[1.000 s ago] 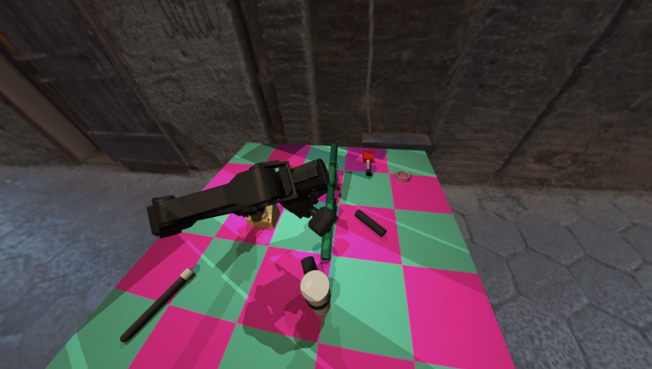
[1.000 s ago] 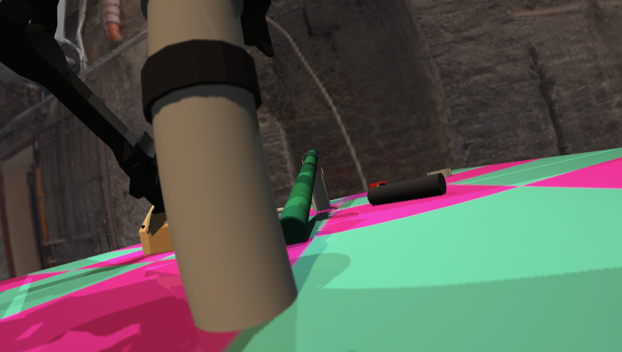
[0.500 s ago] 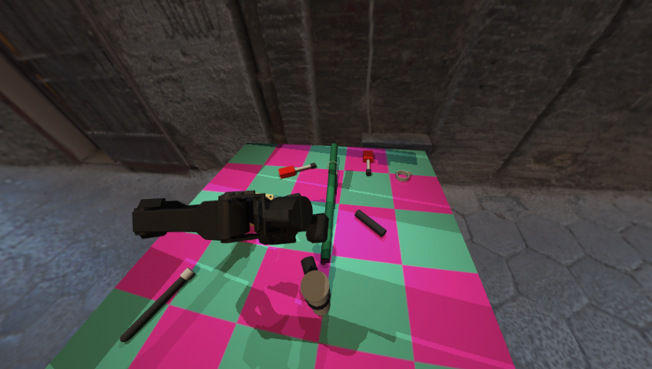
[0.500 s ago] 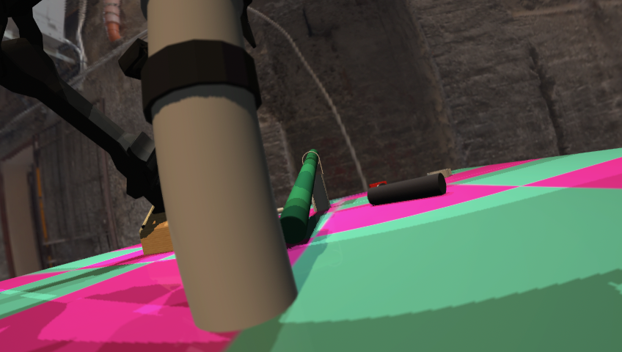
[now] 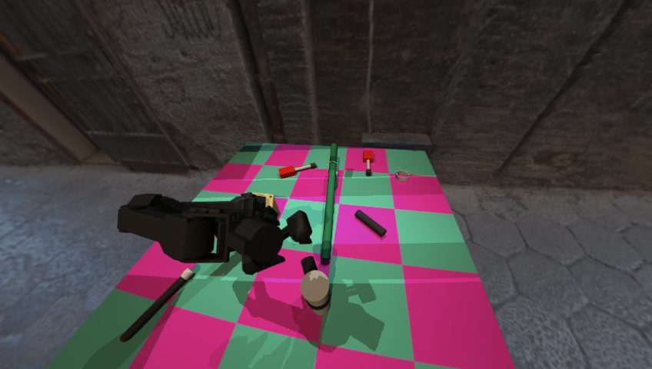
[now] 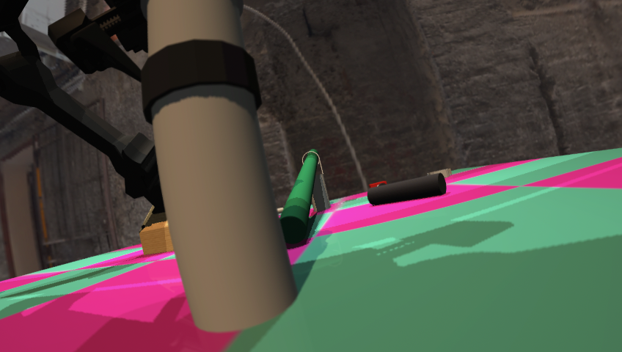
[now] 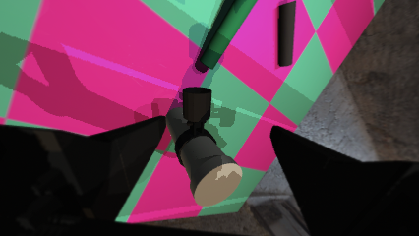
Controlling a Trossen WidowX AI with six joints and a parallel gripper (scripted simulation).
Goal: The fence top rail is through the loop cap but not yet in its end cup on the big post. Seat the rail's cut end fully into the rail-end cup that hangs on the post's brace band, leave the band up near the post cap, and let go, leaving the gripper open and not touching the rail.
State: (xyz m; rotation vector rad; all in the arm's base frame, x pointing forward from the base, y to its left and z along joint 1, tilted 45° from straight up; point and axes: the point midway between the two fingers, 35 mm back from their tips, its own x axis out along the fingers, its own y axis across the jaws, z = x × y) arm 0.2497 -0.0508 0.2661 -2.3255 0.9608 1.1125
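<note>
My gripper tip is now 90 mm above the black brace band, 40 mm to the left of it and 40 mm short of it. Also, from my gripper tip: black cylinder 260 mm to the left, 200 mm below, 200 mm ahead.
</note>
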